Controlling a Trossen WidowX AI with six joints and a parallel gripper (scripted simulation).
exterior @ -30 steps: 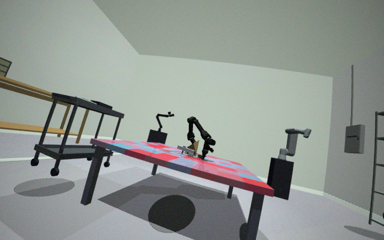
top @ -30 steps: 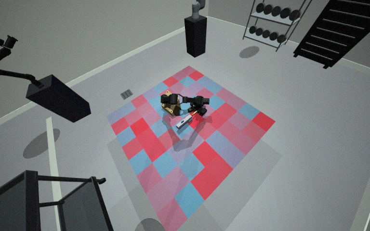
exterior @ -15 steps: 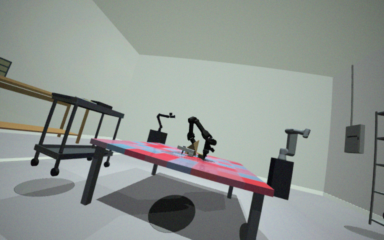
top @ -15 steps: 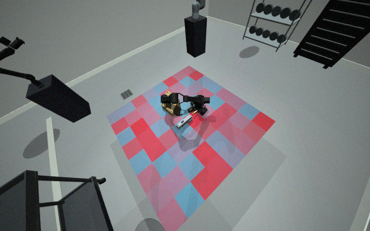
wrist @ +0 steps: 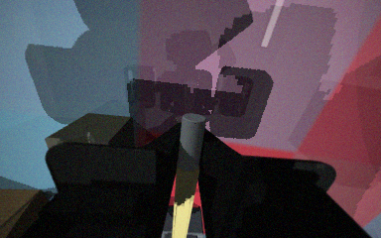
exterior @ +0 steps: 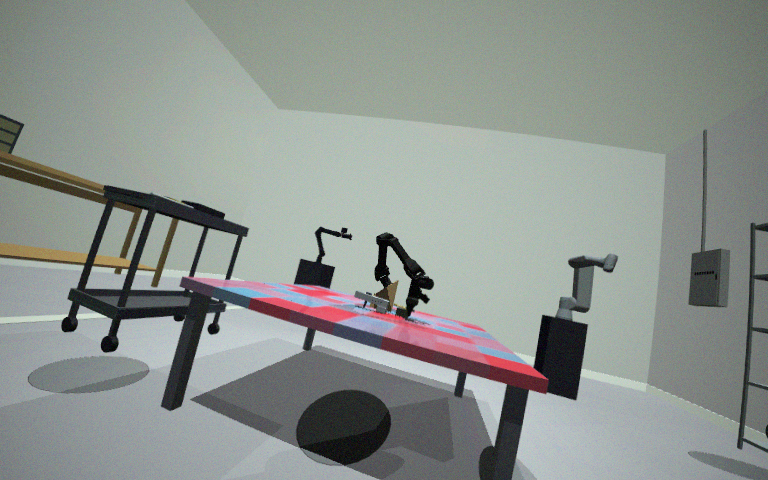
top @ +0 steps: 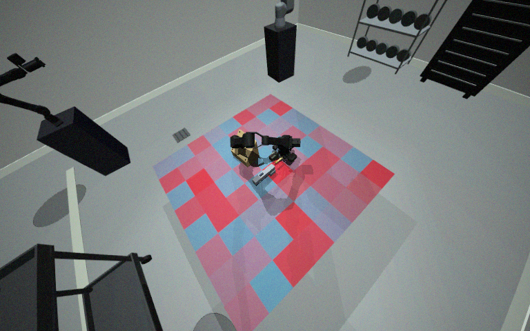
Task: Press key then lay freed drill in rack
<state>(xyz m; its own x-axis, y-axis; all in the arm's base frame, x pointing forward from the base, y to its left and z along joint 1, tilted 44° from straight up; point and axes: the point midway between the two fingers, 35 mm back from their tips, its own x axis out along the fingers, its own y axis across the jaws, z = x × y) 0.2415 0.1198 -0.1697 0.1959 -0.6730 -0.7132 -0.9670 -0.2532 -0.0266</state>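
Right now the drill is 1 cm ahead of my gripper tip, 4 cm to the right of it and 4 cm above it. Round my gripper tip: rack: 6 cm behind, 5 cm to the right.
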